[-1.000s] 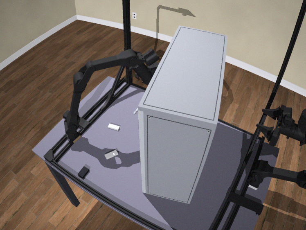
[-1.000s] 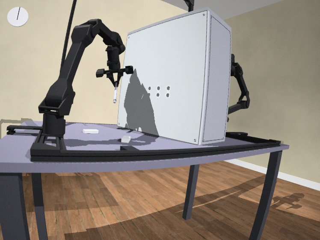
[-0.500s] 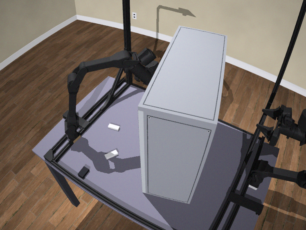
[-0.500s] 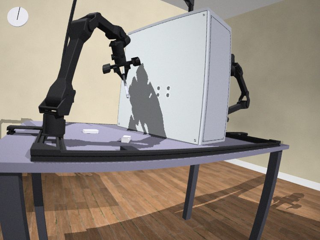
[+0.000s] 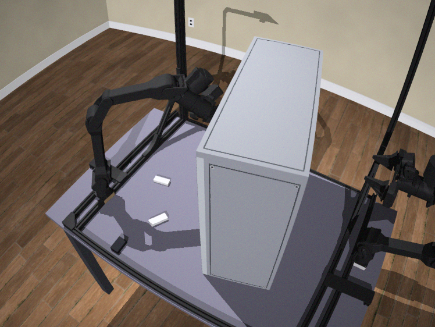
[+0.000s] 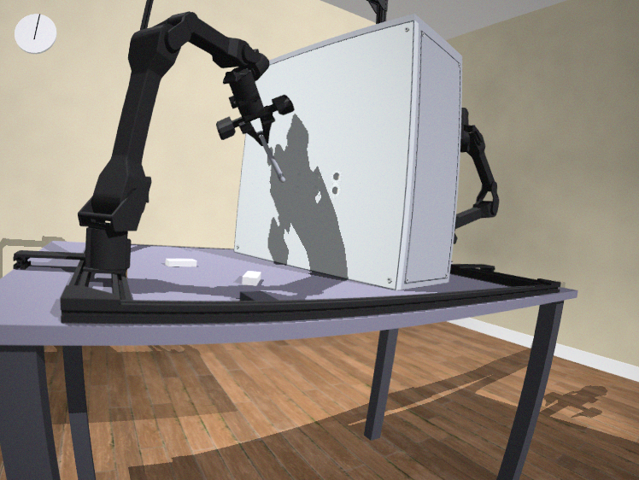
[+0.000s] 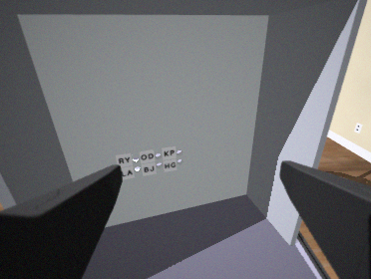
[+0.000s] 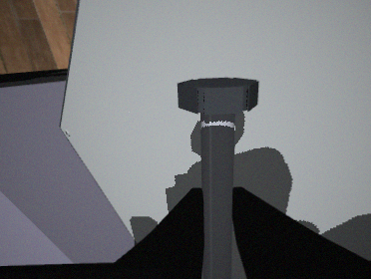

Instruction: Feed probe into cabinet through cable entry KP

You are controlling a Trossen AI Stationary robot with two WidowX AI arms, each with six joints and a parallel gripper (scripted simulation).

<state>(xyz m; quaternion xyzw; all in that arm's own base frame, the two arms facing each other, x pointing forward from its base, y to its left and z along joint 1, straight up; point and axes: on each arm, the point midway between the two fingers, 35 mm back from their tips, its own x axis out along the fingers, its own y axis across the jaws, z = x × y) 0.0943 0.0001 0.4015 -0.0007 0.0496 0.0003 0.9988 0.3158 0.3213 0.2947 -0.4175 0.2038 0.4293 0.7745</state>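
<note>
My right gripper is now 4 cm short of the probe, 1 cm to the right of it and 6 cm above it. From my right hand the other things lie so: black block: 39 cm ahead, 25 cm to the right, 31 cm below.
</note>
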